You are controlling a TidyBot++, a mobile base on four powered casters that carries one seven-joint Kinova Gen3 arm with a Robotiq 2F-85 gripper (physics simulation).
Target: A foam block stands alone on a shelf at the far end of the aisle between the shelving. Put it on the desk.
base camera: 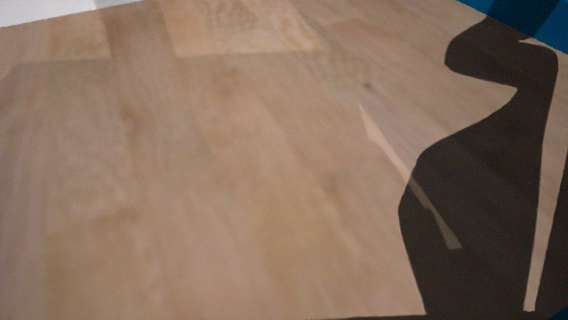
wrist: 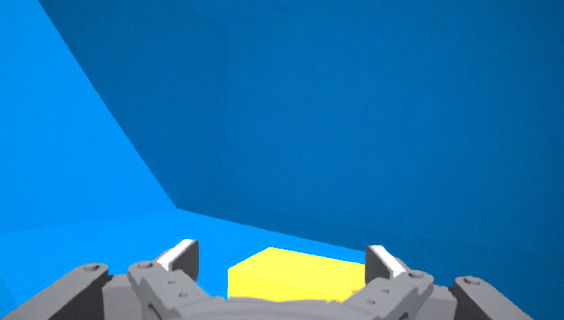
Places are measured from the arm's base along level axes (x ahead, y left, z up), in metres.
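Pixels of known places: gripper, between the fingertips: point(wrist: 281, 261).
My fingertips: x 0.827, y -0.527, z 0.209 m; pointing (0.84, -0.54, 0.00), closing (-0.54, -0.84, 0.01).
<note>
Behind a point stands the place of what it marks.
The foam block point(wrist: 295, 275) @(x 0.863, y -0.561, z 0.182 m) is bright yellow and shows at the bottom middle of the wrist view, on the blue shelf point(wrist: 125, 245) @(x 1.120, y -0.472, z 0.137 m). Its right end reaches behind the right finger, and its lower part is hidden by the gripper's body. My gripper point(wrist: 281, 261) @(x 0.827, y -0.527, z 0.209 m) is open, with the fingers wide apart. The block shows in the gap between the fingertips, nearer the right one, and is not gripped. How far the fingertips are above or before the block is hard to tell. The desk does not show in either view.
Blue panels of the shelf unit point(wrist: 375, 125) @(x 1.053, y -0.846, z 0.314 m) rise behind the block and at the left in the wrist view. In the base camera view, a wooden floor point(base camera: 200, 175) @(x 0.412, y 0.112, z -0.397 m) carries a dark shadow at the right. A blue surface point(base camera: 540, 25) @(x 0.729, y -0.490, z -0.372 m) shows at the top right corner, a white one point(base camera: 45, 10) @(x 0.912, y 0.526, z -0.379 m) at the top left.
</note>
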